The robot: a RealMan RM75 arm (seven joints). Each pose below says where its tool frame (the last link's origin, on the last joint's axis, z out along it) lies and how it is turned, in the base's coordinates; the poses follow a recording.
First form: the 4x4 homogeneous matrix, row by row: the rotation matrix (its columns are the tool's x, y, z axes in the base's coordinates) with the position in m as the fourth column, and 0 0 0 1 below. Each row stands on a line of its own.
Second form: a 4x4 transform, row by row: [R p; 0 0 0 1], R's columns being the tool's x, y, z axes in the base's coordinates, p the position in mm. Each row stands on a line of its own. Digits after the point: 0 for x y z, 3 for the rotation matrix.
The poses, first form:
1:
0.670 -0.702 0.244 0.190
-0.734 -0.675 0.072 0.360
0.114 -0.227 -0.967 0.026
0 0 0 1
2:
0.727 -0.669 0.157 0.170
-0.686 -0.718 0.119 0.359
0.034 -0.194 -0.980 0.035
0 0 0 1
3:
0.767 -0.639 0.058 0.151
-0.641 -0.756 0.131 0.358
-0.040 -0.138 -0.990 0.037
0 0 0 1
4:
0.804 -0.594 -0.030 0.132
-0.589 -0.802 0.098 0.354
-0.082 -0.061 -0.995 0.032
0 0 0 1
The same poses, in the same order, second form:
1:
0.670 -0.702 0.244 190
-0.734 -0.675 0.072 360
0.114 -0.227 -0.967 26
0 0 0 1

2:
0.727 -0.669 0.157 170
-0.686 -0.718 0.119 359
0.034 -0.194 -0.980 35
0 0 0 1

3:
0.767 -0.639 0.058 151
-0.641 -0.756 0.131 358
-0.040 -0.138 -0.990 37
0 0 0 1

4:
0.804 -0.594 -0.030 132
-0.589 -0.802 0.098 354
-0.082 -0.061 -0.995 32
0 0 0 1

